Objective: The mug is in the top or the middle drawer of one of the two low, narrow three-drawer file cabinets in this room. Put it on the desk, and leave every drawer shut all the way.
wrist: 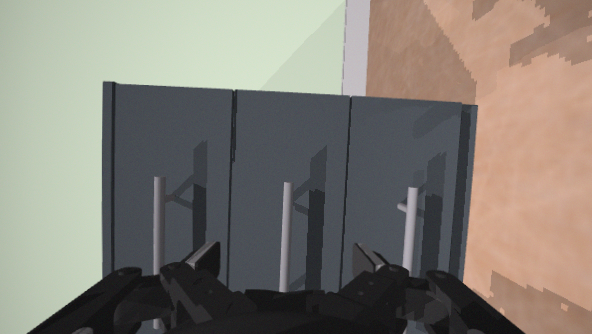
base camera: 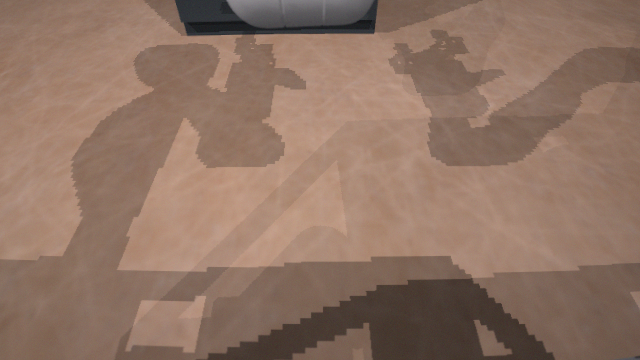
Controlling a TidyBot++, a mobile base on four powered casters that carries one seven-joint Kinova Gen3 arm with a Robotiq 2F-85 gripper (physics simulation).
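Observation:
A dark grey three-drawer file cabinet point(base camera: 202, 28) point(wrist: 290, 130) stands ahead. In the wrist view it appears turned on its side: top drawer point(wrist: 170, 120) at left, middle drawer point(wrist: 270, 150) in the centre, bottom drawer point(wrist: 395, 135) at right. All three fronts look about flush, with thin dark seams between them. Each has a light bar handle; the middle handle point(wrist: 287, 225) lies between the spread fingers in the picture, with the gripper back from the cabinet. My gripper point(wrist: 286, 257) is open and empty. The mug and the desk do not show.
A pale green wall point(wrist: 200, 40) with a white baseboard point(wrist: 356, 45) stands behind the cabinet. The tan floor point(base camera: 400, 200) point(wrist: 530, 175) carries shadows of the arm and other shapes. A light grey rounded arm part point(base camera: 302, 12) covers part of the cabinet in the base view.

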